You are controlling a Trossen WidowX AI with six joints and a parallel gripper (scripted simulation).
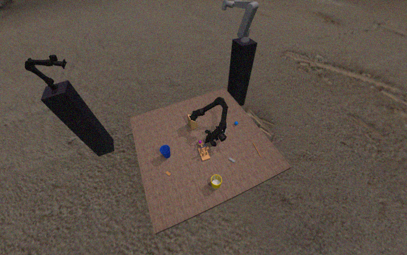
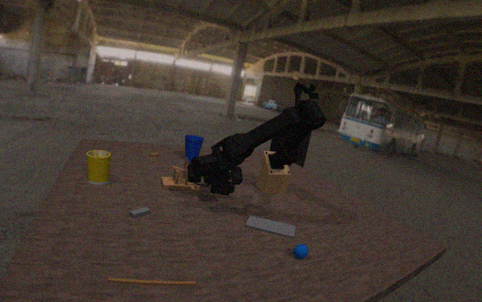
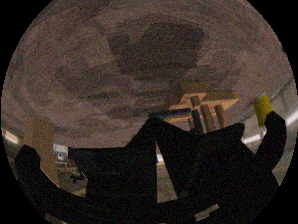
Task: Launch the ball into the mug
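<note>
Now: gripper tip 20 mm past the small purple ball, 40 mm to the left of it and 30 mm below it. The rest, counted from my gripper tip: small grey block 260 mm ahead, 160 mm to the left, 30 mm below; then catapult 50 mm ahead, 30 mm to the right, 20 mm above; then grey slab 110 mm behind, 270 mm to the left, 30 mm below.
</note>
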